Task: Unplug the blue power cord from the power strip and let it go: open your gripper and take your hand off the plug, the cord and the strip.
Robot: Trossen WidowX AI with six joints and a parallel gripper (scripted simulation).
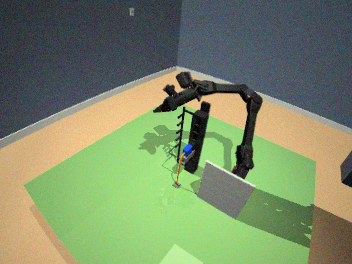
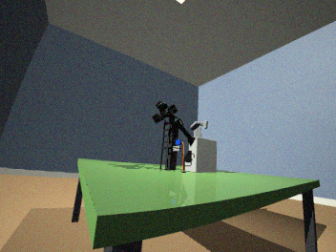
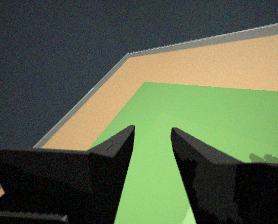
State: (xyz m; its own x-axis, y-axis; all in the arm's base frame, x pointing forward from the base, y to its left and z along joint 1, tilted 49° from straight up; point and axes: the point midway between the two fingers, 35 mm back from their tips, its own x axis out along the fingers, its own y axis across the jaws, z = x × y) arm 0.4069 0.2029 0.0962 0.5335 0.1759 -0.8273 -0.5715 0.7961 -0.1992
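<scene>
Now: gripper tip 170 mm past the blue plug, 70 mm to the left of it and 140 mm above it.
</scene>
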